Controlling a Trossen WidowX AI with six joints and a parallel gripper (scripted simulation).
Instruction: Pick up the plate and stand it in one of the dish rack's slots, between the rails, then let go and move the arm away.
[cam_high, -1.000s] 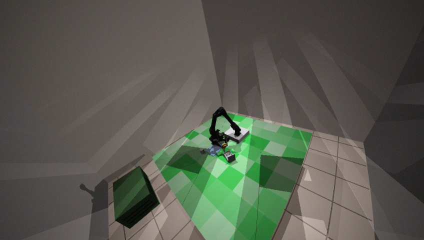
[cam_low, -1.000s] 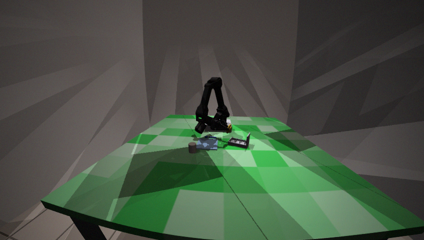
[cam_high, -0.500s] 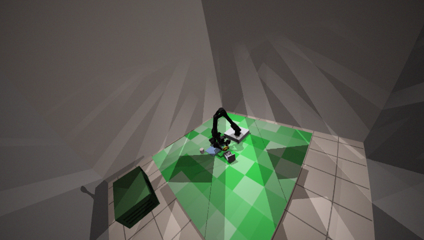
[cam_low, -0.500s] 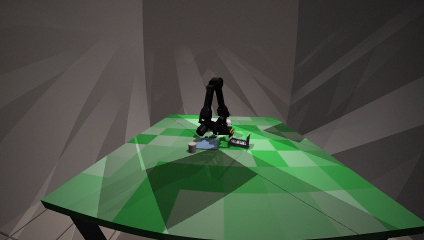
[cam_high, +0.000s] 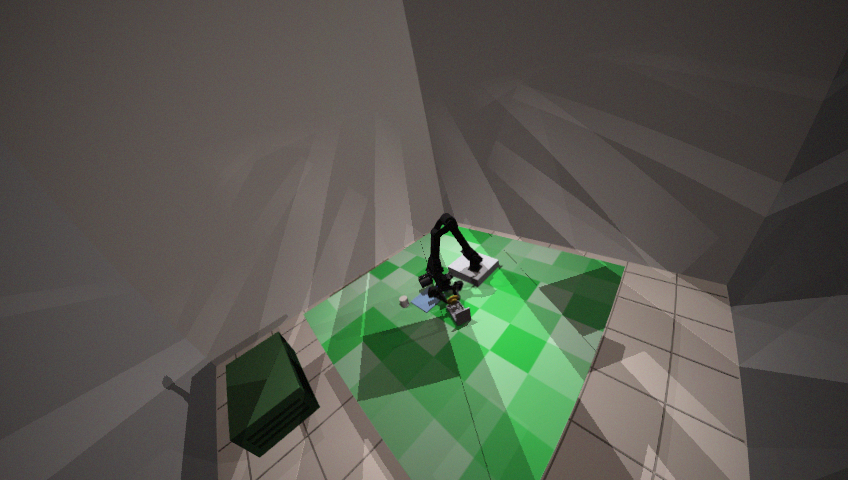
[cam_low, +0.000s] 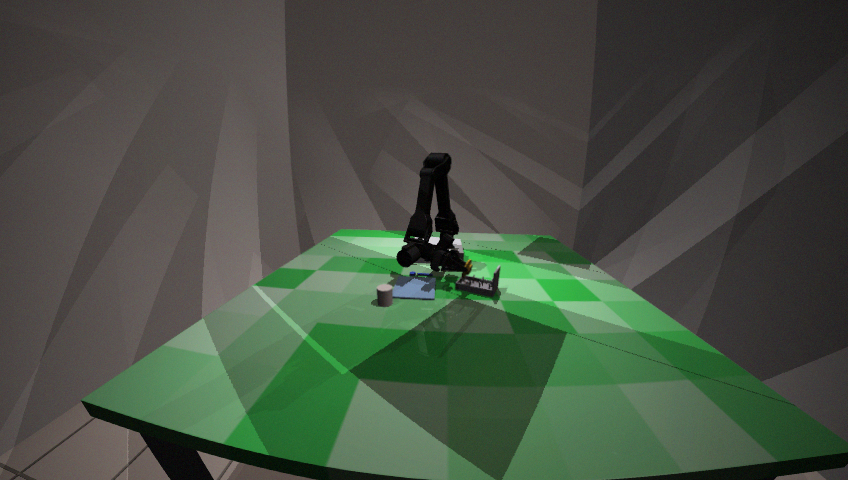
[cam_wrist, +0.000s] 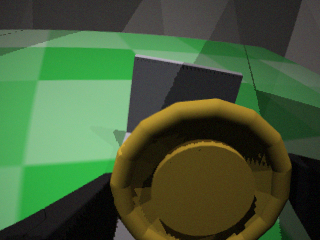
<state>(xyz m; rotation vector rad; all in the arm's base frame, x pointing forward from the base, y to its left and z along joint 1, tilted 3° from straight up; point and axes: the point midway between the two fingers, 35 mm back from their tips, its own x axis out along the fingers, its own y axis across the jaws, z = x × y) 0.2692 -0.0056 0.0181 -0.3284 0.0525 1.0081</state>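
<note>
The grey dish rack lies 1 cm ahead of my gripper tip, 3 cm to the left of it and 4 cm below it. The rest, counted from my gripper tip: blue spoon: 11 cm behind, 15 cm to the right, 6 cm below; yellow-brown plate: 1 cm to the right; blue mat: 1 cm behind, 17 cm to the right, 6 cm below.
</note>
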